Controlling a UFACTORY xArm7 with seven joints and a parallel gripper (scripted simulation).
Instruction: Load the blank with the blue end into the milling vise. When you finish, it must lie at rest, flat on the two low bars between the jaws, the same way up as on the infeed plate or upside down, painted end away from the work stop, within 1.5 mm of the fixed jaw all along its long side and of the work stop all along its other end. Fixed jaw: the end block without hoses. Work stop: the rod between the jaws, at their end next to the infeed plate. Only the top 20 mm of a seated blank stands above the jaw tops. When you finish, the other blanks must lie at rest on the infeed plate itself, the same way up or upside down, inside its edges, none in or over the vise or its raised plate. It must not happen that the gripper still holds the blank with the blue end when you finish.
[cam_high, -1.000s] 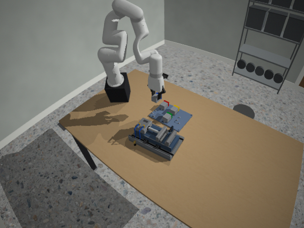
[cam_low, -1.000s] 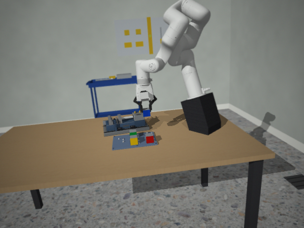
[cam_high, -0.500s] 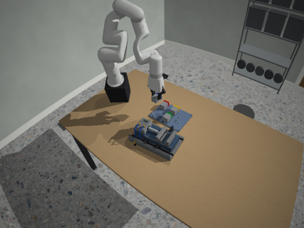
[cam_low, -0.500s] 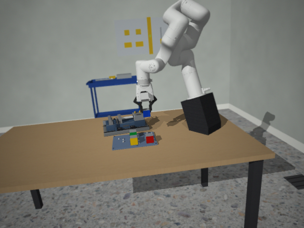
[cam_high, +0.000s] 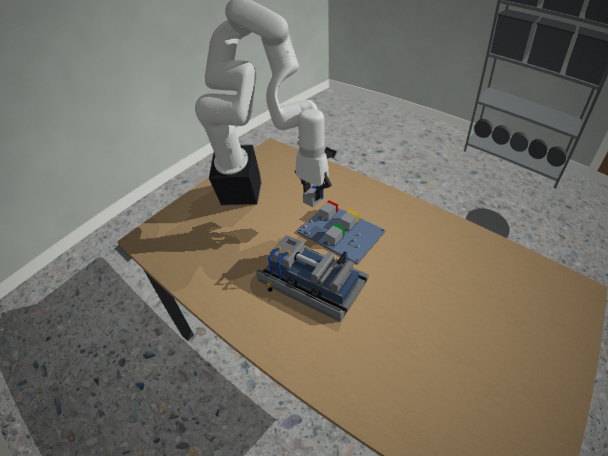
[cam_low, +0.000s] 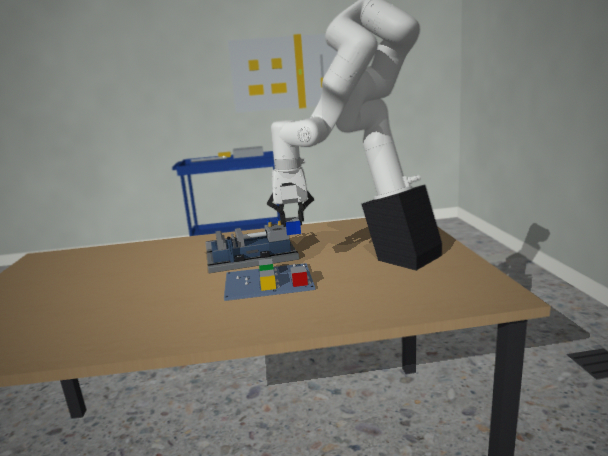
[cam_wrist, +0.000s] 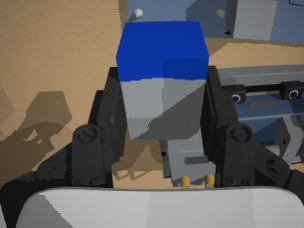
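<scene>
Now: the blue-ended blank 20 mm below my hand. The rest, counted from my hand: red-ended blank 150 mm below, 90 mm to the left, 10 mm behind; yellow-ended blank 150 mm below, 100 mm to the left, 80 mm ahead; green-ended blank 150 mm below, 90 mm ahead, 10 mm to the left.
</scene>
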